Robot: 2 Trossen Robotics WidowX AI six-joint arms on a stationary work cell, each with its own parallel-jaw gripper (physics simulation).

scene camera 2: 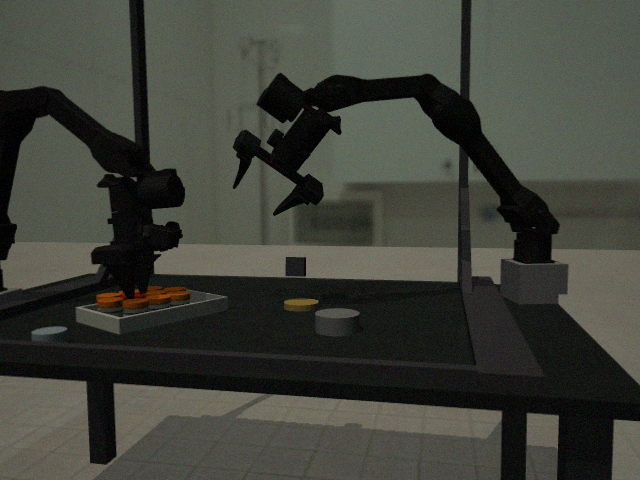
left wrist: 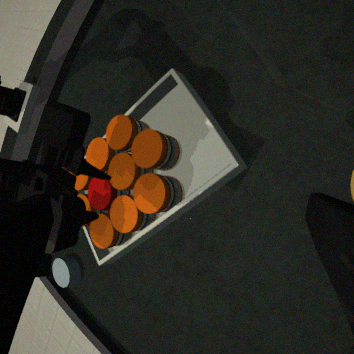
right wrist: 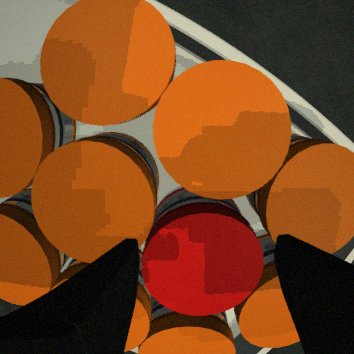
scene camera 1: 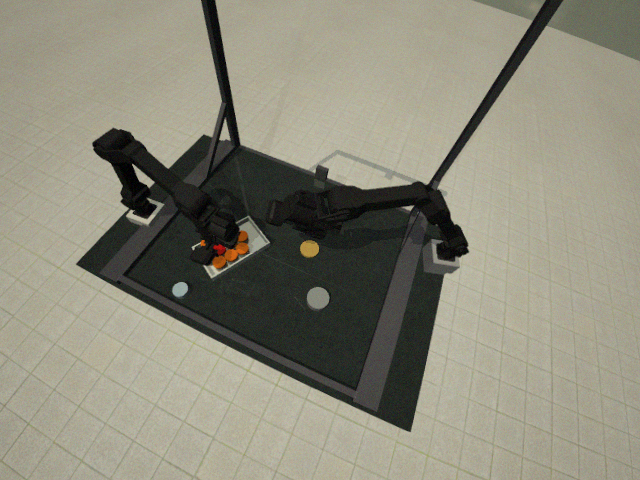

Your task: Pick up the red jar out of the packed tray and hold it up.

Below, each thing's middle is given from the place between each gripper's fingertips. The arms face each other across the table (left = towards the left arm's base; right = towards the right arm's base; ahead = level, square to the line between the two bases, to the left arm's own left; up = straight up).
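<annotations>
Counted from my right gripper, the grey cylinder (scene camera 2: 337,322) is 11 cm ahead, 36 cm to the left and 3 cm below; the pale blue disc (left wrist: 66,272) is 9 cm to the right, 15 cm ahead and 3 cm below; the white tray (left wrist: 202,157) is 4 cm behind, 2 cm to the left and 6 cm below. Relative to the red jar (right wrist: 201,257), my right gripper is 1 cm to the left and 2 cm above. Going by their middles, the jar is the nearest to my right gripper of the things named here.
Counted from my left hand, the red jar is 220 mm to the right, 40 mm ahead and 190 mm below; the pale blue disc is 310 mm to the right, 200 mm ahead and 200 mm below; the white tray is 190 mm to the right, 10 mm ahead and 230 mm below. My left hand is 200 mm above the grey cylinder, 140 mm to the right of it and 150 mm short of it. By its middle, the white tray is nearer to my right gripper than to my left hand.
</annotations>
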